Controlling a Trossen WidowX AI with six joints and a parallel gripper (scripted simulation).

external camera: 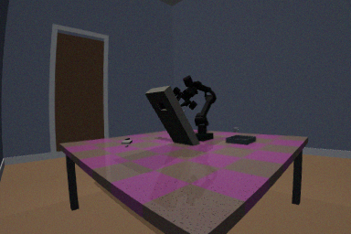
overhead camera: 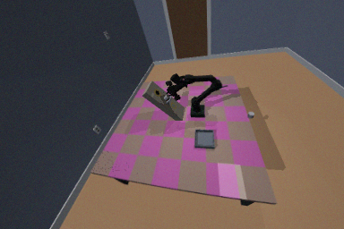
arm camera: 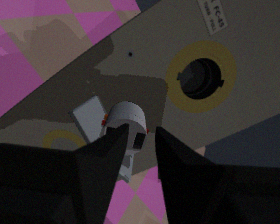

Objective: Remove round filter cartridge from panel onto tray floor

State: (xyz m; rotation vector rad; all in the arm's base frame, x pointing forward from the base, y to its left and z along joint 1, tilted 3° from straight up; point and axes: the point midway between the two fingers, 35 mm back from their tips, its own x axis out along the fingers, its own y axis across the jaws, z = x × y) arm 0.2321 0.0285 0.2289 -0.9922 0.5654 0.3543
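My gripper tip is 1 cm short of the round grey filter cartridge and 3 cm above it. The rest, counted from my gripper tip: flat item (21 cm ahead, 32 cm to the right, 25 cm below); then dark tray (34 cm behind, 26 cm to the left, 25 cm below).
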